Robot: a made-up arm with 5 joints. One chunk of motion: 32 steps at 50 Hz.
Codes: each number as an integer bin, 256 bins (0 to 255) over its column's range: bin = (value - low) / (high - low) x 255, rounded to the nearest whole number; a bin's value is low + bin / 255 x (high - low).
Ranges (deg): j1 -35..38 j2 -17..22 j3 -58..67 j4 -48..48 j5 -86..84
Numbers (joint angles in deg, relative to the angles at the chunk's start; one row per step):
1: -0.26 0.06 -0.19 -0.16 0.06
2: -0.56 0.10 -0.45 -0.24 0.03
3: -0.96 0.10 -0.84 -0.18 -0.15
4: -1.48 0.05 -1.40 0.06 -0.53
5: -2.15 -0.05 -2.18 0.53 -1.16
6: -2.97 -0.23 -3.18 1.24 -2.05
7: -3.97 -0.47 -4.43 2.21 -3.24
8: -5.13 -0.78 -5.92 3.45 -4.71
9: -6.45 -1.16 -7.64 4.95 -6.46
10: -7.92 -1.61 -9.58 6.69 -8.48
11: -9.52 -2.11 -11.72 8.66 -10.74
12: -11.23 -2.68 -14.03 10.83 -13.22
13: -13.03 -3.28 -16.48 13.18 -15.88
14: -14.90 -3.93 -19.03 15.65 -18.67
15: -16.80 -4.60 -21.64 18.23 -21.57
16: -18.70 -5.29 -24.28 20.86 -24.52
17: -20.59 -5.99 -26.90 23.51 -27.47
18: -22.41 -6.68 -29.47 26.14 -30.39
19: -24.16 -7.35 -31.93 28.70 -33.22
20: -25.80 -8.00 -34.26 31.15 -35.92
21: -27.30 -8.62 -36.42 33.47 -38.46
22: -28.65 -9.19 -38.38 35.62 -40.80
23: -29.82 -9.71 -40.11 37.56 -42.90
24: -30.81 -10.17 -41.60 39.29 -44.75
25: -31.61 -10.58 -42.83 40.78 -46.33
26: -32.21 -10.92 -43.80 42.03 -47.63
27: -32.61 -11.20 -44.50 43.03 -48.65
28: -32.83 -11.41 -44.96 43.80 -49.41
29: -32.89 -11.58 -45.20 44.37 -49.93
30: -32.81 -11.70 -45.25 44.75 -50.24
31: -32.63 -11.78 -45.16 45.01 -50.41
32: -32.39 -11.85 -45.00 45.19 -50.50
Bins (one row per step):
1: 121 112 118 127 129
2: 120 112 117 127 129
3: 119 112 117 127 129
4: 117 111 115 128 128
5: 115 111 114 129 127
6: 112 110 112 131 126
7: 108 108 109 133 124
8: 104 106 106 137 122
9: 100 104 103 141 119
10: 95 101 99 145 116
11: 89 97 94 151 113
12: 83 94 90 156 109
13: 77 90 85 163 105
14: 70 85 79 169 101
15: 64 81 74 176 97
16: 57 77 69 183 92
17: 50 72 63 190 88
18: 44 67 58 197 83
19: 38 63 53 204 79
20: 32 59 48 210 75
21: 27 55 44 216 71
22: 22 51 40 222 68
23: 18 48 36 227 65
24: 15 45 33 232 62
25: 12 42 31 236 60
26: 10 40 29 239 58
27: 8 38 28 242 56
28: 8 37 27 244 55
29: 7 35 26 245 54
30: 8 35 26 246 54
31: 8 34 26 247 53
32: 9 34 27 248 53

